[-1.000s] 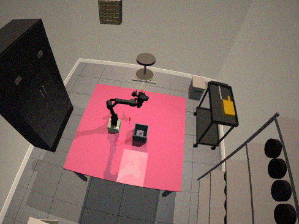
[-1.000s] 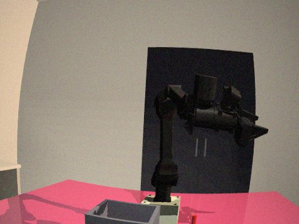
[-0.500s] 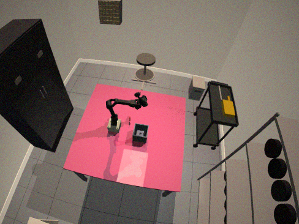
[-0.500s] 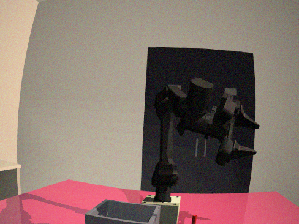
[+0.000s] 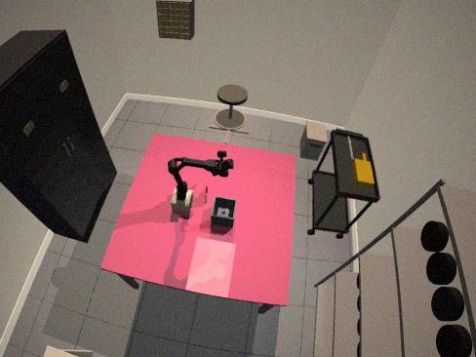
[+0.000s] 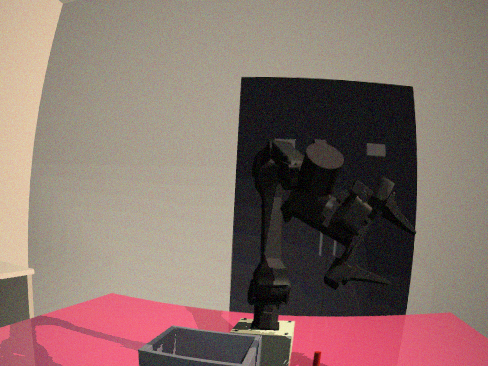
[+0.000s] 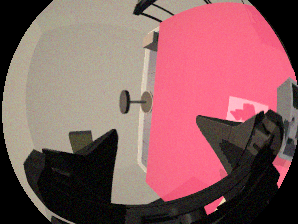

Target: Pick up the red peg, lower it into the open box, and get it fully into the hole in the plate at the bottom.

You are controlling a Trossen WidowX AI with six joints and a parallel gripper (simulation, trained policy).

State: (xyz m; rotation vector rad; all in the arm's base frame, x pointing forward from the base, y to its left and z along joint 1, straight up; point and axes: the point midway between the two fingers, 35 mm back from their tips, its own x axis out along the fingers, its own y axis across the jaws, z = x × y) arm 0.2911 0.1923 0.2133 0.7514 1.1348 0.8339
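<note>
Now: gripper tip 24 cm above the red peg, 12 cm past it and 11 cm to the left of it. Also, from my gripper tip: plate: 31 cm to the right, 24 cm below, 2 cm ahead.
</note>
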